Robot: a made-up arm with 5 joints.
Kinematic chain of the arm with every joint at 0, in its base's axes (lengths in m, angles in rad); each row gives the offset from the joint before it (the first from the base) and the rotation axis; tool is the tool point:
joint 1: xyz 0 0 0.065 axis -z
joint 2: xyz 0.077 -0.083 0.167 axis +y
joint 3: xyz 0 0.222 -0.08 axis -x
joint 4: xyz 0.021 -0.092 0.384 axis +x
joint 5: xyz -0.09 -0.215 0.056 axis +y
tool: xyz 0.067 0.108 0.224
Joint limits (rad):
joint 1: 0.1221..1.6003
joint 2: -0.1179..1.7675
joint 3: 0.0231..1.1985
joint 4: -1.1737..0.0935
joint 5: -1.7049..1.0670
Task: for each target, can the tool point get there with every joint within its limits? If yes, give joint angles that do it. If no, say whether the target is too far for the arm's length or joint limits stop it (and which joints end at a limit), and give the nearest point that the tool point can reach.
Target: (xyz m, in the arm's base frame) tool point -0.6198 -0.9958 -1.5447
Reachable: no: too far | nearest point -0.0722 -0.5135 0.0077 | short by 1.715 m
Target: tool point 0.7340 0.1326 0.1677
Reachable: yes | joints 0.7744 1.5116 0.9000 -0.6149 0.4294
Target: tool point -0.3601 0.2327 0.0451
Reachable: no: joint limits stop it (at a limit: joint 1, joint 2, joint 3, joint 4, joint 5) | nearest point -0.1635 0.6290 0.3491 | short by 0.537 m
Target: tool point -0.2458 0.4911 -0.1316
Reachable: no: joint limits stop it (at a limit: joint 1, joint 2, joint 3, joint 4) | nearest point -0.1004 0.6958 0.2785 | short by 0.481 m
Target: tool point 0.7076 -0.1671 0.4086
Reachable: yes | joints 1.1461 0.9987 0.7581 -0.6722 0.2440
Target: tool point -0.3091 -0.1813 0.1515
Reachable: no: joint limits stop it (at a limit: joint 1, joint 2, joint 3, joint 4, joint 5) | nearest point -0.0713 -0.4398 -0.0033 | short by 0.384 m
